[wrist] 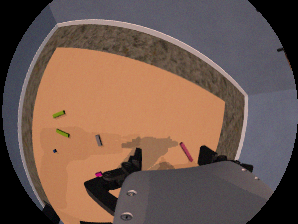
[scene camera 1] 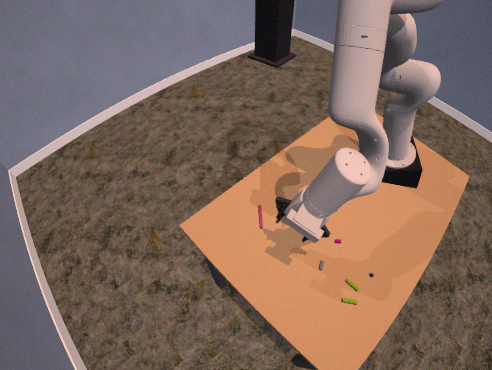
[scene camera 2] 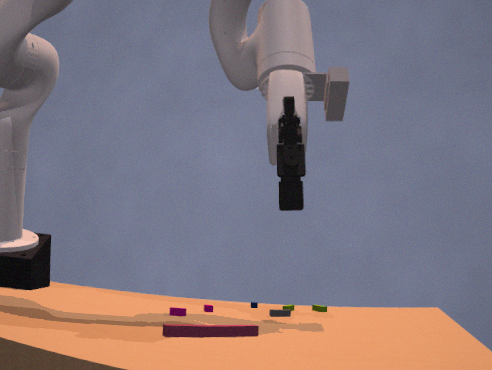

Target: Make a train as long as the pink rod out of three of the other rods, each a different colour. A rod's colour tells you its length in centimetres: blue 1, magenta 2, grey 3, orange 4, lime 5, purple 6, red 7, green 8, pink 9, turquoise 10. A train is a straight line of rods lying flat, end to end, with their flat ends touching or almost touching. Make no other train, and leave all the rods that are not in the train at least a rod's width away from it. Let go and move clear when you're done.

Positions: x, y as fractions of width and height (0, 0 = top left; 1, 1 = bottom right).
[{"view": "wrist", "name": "my gripper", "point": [0.58, 0.70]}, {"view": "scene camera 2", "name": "my gripper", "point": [0.59, 0.53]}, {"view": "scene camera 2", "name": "pink rod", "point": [0.34, 0.89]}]
